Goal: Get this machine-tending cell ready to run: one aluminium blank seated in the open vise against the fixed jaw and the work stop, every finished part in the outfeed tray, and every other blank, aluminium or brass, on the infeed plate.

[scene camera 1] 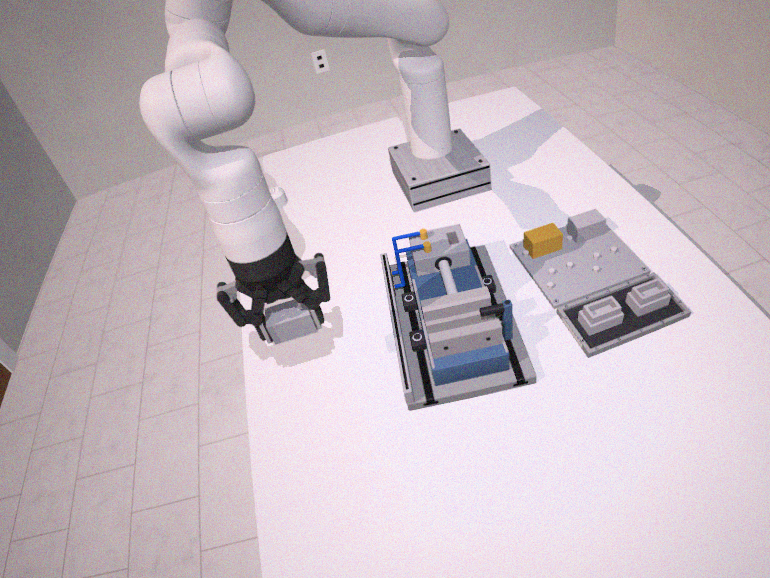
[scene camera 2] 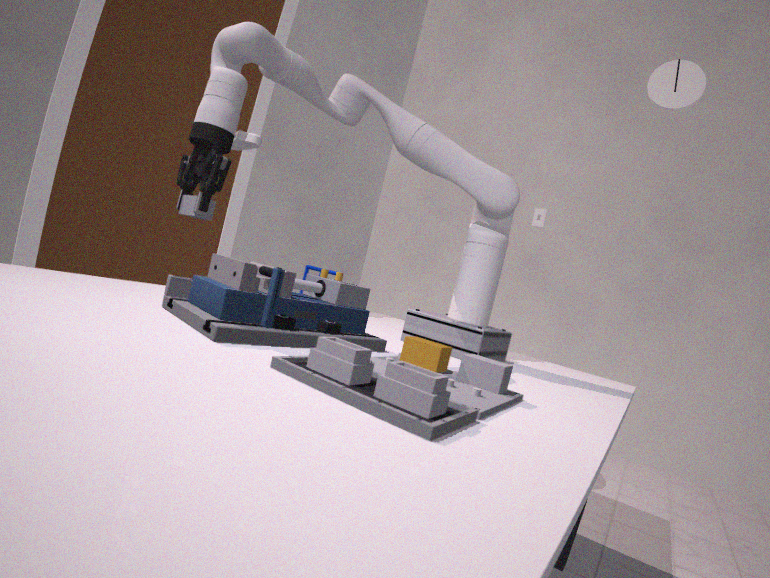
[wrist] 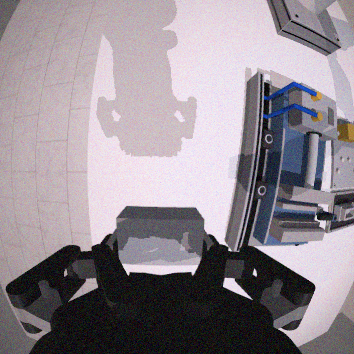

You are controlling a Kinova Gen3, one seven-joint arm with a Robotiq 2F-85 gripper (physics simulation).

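Where they show: gripper, fingertip midpoint: (scene camera 1: 294, 331) (scene camera 2: 190, 212) (wrist: 159, 239); arm's base, origin of the base link: (scene camera 1: 431, 148) (scene camera 2: 467, 321) (wrist: 306, 0).
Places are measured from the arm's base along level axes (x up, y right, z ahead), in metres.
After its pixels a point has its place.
Observation:
My gripper (scene camera 1: 292, 324) {x 0.085, y 0.305, z 0.520 m} (scene camera 2: 194, 202) {x 0.085, y 0.305, z 0.520 m} (wrist: 159, 239) {x 0.085, y 0.305, z 0.520 m} is shut on a plain grey aluminium blank (scene camera 1: 291, 323) {x 0.109, y 0.302, z 0.527 m} (scene camera 2: 187, 205) {x 0.096, y 0.307, z 0.528 m} (wrist: 160, 227) {x 0.115, y 0.306, z 0.498 m} and holds it high above the table, left of the vise in scene camera 1. The vise (scene camera 1: 469, 363) {x -0.010, y 0.087, z 0.571 m} (scene camera 2: 223, 301) {x -0.025, y 0.031, z 0.574 m} (wrist: 272, 200) {x -0.011, y 0.136, z 0.495 m} has a gap between its jaws, with no blank visible in it. Two stepped grey finished parts (scene camera 1: 600, 315) {x -0.028, y -0.128, z 0.538 m} (scene camera 1: 648, 296) {x -0.028, y -0.216, z 0.529 m} (scene camera 2: 338, 360) {x -0.042, y -0.151, z 0.541 m} (scene camera 2: 411, 388) {x -0.042, y -0.237, z 0.532 m} stand in the dark outfeed tray (scene camera 1: 589, 351) {x -0.056, y -0.096, z 0.576 m} (scene camera 2: 431, 430) {x -0.059, y -0.282, z 0.560 m}. A brass blank (scene camera 1: 542, 240) {x -0.025, y -0.111, z 0.350 m} (scene camera 2: 426, 354) {x -0.040, y -0.131, z 0.350 m} (wrist: 346, 132) {x -0.029, y -0.090, z 0.339 m} and a grey aluminium blank (scene camera 1: 587, 225) {x -0.025, y -0.202, z 0.341 m} (scene camera 2: 485, 373) {x -0.040, y -0.219, z 0.340 m} stand on the infeed plate (scene camera 1: 606, 264) {x -0.060, y -0.207, z 0.412 m}.
The vise's base plate (scene camera 1: 466, 393) {x -0.052, y 0.100, z 0.590 m} carries clamps, a handle (scene camera 1: 507, 320) {x -0.002, y 0.015, z 0.521 m} (scene camera 2: 271, 298) {x -0.010, y 0.008, z 0.521 m} and blue hoses (scene camera 1: 398, 255) {x 0.033, y 0.141, z 0.362 m} (wrist: 292, 90) with orange tips. The robot's base block (scene camera 1: 441, 174) {x 0.000, y 0.008, z 0.113 m} (scene camera 2: 457, 332) {x -0.019, y -0.045, z 0.116 m} (wrist: 305, 30) {x -0.017, y 0.027, z 0.121 m} stands behind the vise. The table's left edge lies near the gripper in scene camera 1.

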